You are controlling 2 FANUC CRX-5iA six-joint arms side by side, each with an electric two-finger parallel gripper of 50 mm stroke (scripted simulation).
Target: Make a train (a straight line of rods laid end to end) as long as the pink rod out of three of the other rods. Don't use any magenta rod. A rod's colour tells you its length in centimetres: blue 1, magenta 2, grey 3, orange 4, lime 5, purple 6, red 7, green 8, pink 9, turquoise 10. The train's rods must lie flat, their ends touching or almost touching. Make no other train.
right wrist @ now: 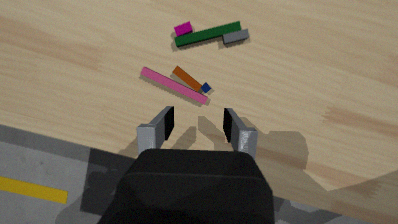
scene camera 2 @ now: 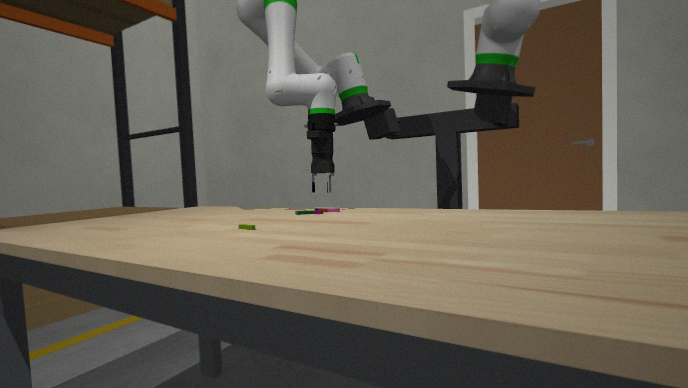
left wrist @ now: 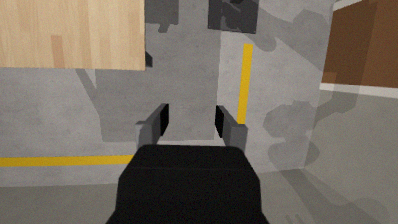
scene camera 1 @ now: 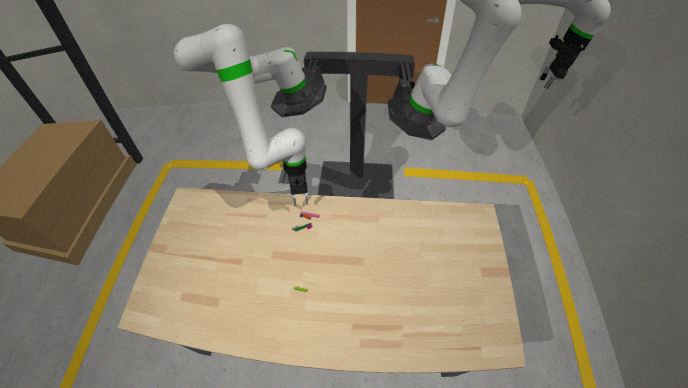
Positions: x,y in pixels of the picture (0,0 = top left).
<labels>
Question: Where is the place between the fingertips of my left gripper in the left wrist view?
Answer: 192,114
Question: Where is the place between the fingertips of my right gripper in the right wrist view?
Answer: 198,117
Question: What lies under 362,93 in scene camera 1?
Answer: A dark arm stand.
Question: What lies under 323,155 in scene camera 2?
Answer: My right gripper.
</labels>
